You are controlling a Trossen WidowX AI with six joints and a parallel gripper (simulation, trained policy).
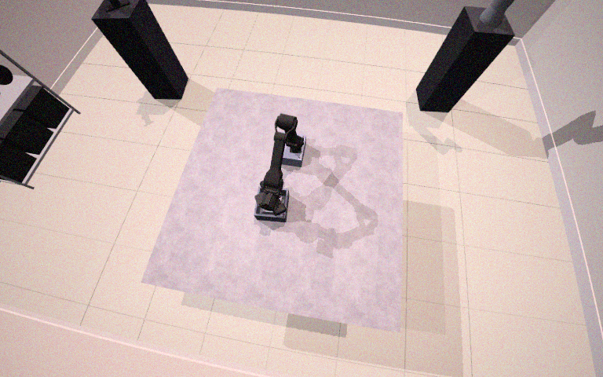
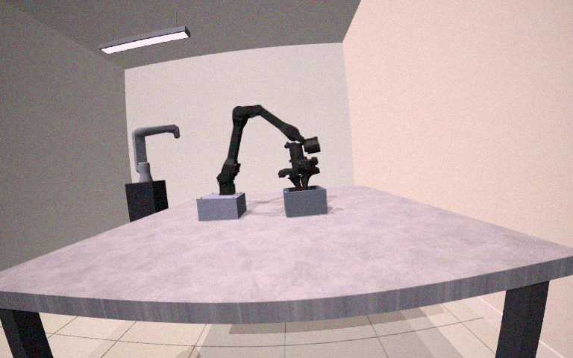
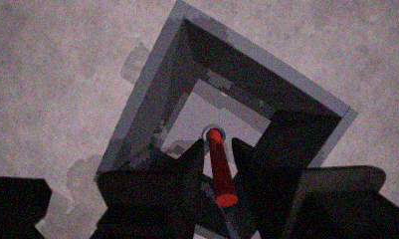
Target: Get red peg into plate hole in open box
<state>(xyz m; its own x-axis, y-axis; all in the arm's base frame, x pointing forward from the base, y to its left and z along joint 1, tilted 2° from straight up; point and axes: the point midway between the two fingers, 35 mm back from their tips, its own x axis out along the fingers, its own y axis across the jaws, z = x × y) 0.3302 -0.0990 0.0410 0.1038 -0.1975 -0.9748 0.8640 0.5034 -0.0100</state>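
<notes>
Now: the red peg 10 mm to the left of my gripper tip and 10 mm below it. Also, from my gripper tip: grey box: 60 mm below.
</notes>
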